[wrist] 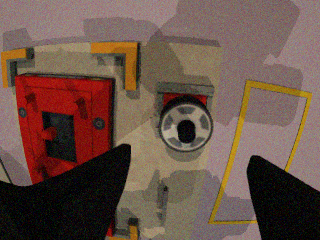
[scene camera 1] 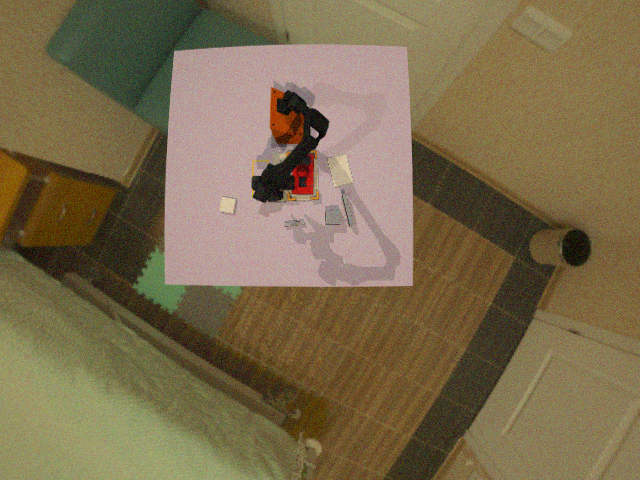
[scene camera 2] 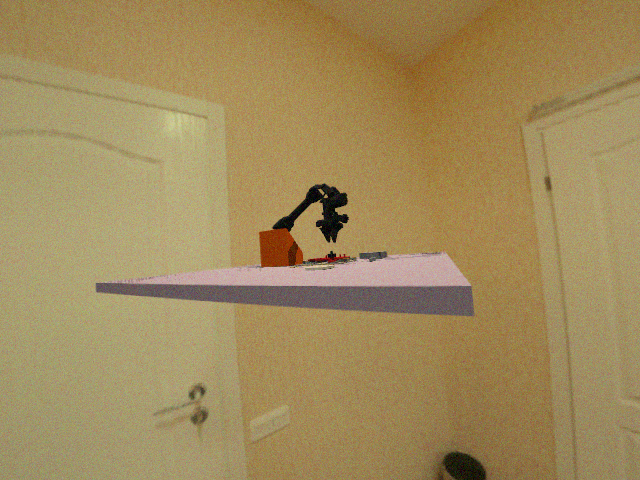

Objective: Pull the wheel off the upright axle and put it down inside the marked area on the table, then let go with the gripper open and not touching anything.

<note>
My gripper (wrist: 191, 159) is open and holds nothing. Further things: a red plate (wrist: 57, 113).
</note>
